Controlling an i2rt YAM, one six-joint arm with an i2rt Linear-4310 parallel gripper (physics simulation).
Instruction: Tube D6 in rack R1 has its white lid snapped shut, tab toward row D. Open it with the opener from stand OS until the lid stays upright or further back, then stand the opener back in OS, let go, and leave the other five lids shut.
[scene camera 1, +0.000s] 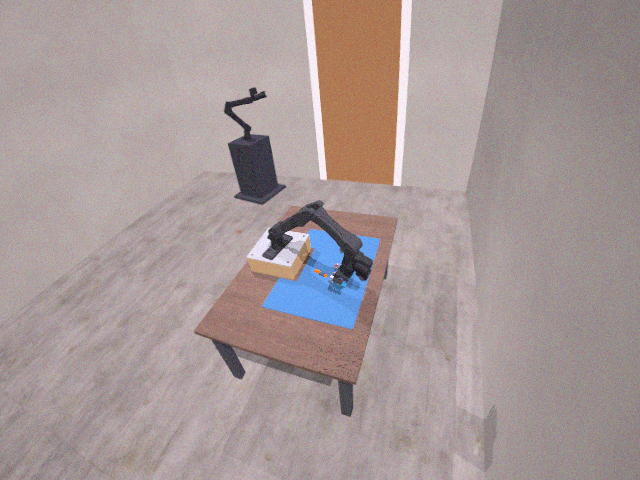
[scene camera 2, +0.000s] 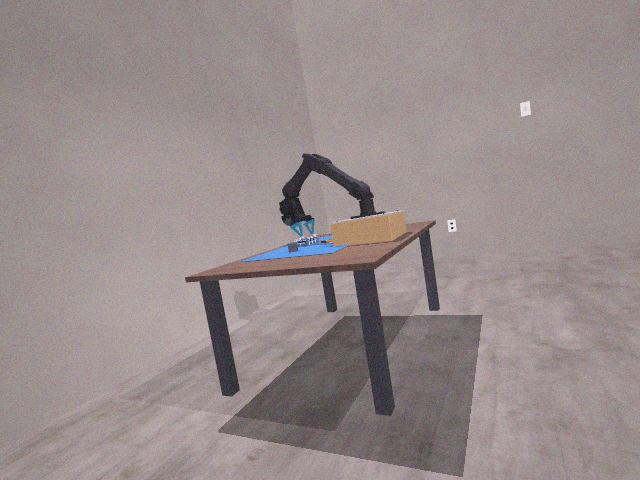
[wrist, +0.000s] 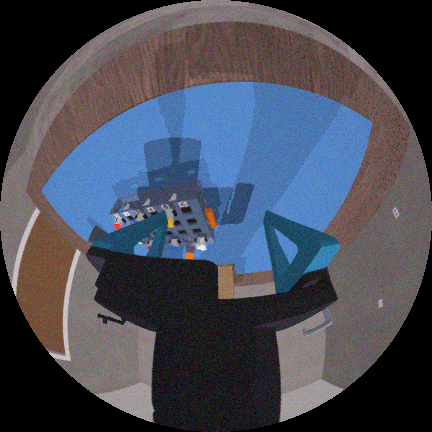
Observation:
In view: my gripper (wrist: 215, 215) and a blue mat (scene camera 2: 318, 248).
The blue mat shows as well in the wrist view (wrist: 255, 146).

